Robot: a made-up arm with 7 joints. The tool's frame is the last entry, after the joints. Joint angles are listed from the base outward. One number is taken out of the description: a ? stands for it. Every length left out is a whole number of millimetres.
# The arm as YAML. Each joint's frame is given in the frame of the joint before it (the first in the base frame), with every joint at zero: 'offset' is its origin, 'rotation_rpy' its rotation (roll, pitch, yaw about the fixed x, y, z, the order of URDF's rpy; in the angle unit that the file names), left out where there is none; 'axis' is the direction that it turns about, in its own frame. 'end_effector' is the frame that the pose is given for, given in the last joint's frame.
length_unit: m
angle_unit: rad
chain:
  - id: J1
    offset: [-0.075, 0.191, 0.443]
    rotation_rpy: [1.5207, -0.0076, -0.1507]
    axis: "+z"
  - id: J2
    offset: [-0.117, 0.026, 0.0]
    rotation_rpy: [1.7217, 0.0, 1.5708]
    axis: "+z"
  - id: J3
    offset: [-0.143, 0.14, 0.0]
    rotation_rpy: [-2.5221, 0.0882, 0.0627]
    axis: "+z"
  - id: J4
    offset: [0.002, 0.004, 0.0]
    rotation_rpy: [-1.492, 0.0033, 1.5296]
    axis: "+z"
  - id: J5
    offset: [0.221, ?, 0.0]
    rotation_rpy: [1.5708, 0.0, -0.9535]
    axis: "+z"
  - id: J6
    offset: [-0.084, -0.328, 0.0]
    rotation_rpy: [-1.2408, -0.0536, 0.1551]
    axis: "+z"
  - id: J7
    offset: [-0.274, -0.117, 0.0]
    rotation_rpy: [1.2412, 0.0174, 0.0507]
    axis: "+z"
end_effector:
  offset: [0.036, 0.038, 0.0]
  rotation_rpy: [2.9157, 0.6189, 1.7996]
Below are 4 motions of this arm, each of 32 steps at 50 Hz.
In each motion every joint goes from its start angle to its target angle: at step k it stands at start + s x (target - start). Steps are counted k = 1, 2, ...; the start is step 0. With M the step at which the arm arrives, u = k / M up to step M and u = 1 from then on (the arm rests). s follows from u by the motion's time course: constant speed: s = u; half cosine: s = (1 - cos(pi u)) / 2; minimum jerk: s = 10 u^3 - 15 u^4 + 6 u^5.
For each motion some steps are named. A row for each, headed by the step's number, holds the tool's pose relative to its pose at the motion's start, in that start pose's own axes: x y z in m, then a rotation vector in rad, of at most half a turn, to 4 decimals.
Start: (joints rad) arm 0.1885 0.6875 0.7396 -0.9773 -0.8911 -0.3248 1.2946
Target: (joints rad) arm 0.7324 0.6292 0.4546 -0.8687 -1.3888 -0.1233 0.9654
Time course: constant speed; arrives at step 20
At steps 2, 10, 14, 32:
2: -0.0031 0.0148 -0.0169 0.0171 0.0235 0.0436
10: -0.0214 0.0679 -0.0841 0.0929 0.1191 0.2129
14: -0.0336 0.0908 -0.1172 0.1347 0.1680 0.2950
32: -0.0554 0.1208 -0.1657 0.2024 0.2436 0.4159

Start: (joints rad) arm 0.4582 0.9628 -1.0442 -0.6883 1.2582 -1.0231 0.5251
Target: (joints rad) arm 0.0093 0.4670 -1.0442 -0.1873 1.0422 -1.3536 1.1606
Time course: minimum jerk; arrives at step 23
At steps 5, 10, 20, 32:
5: 0.0451 0.0003 -0.0162 -0.0021 0.0109 0.0450
10: 0.2164 0.0466 -0.1018 0.0168 0.0476 0.2230
20: 0.3891 0.3001 -0.2914 0.1772 0.1196 0.4896
32: 0.3902 0.3097 -0.2963 0.1841 0.1226 0.4957

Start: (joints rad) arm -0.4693 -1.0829 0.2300 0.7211 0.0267 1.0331 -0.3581
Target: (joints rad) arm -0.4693 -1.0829 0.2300 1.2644 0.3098 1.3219 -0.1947
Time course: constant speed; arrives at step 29
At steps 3, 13, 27, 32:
3: -0.0153 0.0055 -0.0079 0.0300 0.0080 -0.0969
13: -0.0588 0.0376 -0.0282 0.1226 0.0474 -0.4214
27: -0.0913 0.1083 -0.0394 0.2320 0.1322 -0.8773
32: -0.0926 0.1198 -0.0394 0.2456 0.1468 -0.9424

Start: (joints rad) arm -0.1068 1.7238 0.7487 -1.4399 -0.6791 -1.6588 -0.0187
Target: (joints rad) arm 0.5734 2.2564 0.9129 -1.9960 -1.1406 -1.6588 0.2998
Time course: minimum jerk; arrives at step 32
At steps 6, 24, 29, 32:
6: 0.0220 -0.0133 -0.0068 -0.0034 0.0016 0.0345
24: 0.4394 -0.0506 -0.1948 0.0985 -0.0257 0.5999
29: 0.4817 -0.0306 -0.2219 0.1283 -0.0276 0.6568
32: 0.4847 -0.0289 -0.2239 0.1307 -0.0277 0.6609

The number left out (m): 0.153
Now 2 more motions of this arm.
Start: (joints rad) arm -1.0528 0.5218 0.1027 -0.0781 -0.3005 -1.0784 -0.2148
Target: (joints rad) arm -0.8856 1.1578 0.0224 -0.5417 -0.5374 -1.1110 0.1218
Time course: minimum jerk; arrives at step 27
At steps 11, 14, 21, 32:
11: 0.0327 -0.0098 0.0884 -0.3408 -0.0462 -0.0396
14: 0.0560 -0.0044 0.1499 -0.5512 -0.0687 -0.0548
21: 0.1099 0.0366 0.2706 -0.9476 -0.0997 -0.0617
32: 0.1222 0.0496 0.2934 -1.0244 -0.1040 -0.0594

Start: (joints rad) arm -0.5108 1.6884 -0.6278 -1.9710 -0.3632 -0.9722 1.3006
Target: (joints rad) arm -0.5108 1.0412 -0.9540 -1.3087 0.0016 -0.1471 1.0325
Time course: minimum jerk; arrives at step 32
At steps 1, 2, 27, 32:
1: -0.0002 -0.0001 -0.0001 0.0000 0.0004 -0.0001
2: -0.0014 -0.0008 -0.0010 0.0002 0.0034 -0.0008
27: -0.6733 -0.0792 -0.0395 0.3743 1.5633 -0.1558
32: -0.6880 -0.0784 -0.0290 0.3910 1.6124 -0.1538

